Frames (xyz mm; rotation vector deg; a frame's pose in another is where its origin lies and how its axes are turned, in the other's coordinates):
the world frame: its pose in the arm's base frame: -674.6 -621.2 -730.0 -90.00 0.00 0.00
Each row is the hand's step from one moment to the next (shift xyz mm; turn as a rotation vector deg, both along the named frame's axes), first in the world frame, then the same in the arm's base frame.
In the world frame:
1: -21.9 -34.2 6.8 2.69 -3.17 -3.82
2: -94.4 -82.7 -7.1 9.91 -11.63 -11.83
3: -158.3 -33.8 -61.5 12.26 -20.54 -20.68
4: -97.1 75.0 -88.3 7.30 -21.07 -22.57
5: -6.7 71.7 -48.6 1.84 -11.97 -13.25
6: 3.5 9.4 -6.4 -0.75 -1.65 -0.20
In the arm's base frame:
1: -21.9 6.8 34.2 2.69 -3.82 3.17
2: -94.4 -7.1 82.7 9.91 -11.83 11.63
3: -158.3 -61.5 33.8 12.26 -20.68 20.54
4: -97.1 -88.3 -75.0 7.30 -22.57 21.07
5: -6.7 -48.6 -71.7 1.84 -13.25 11.97
6: 3.5 -6.4 -9.4 -0.75 -0.20 1.65

